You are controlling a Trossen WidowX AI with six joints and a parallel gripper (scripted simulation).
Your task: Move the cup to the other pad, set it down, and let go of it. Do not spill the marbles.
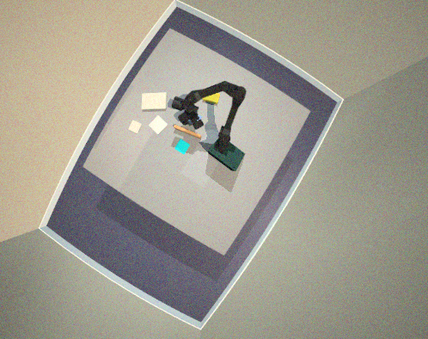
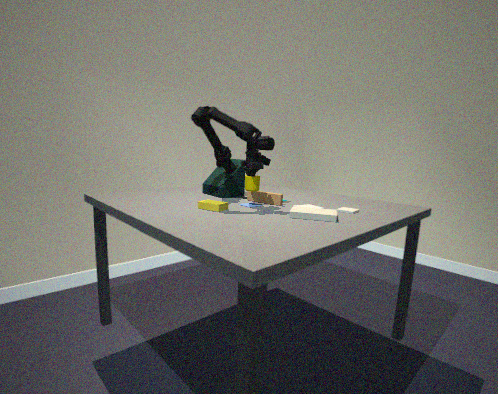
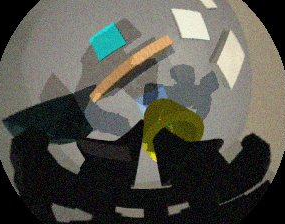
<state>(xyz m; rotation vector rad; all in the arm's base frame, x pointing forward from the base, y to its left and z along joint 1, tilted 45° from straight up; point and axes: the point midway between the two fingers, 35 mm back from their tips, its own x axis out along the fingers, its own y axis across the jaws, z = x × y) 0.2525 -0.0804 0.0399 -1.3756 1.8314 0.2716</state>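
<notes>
The cyan pad lies 20 mm behind my gripper tip, 200 mm to the left of it and 110 mm below it. From my gripper tip the other things lie so: large white block 340 mm ahead, 30 mm to the left, 90 mm below; wooden bar 90 mm to the left, 90 mm below; yellow cup 20 mm ahead, 20 mm to the right.
</notes>
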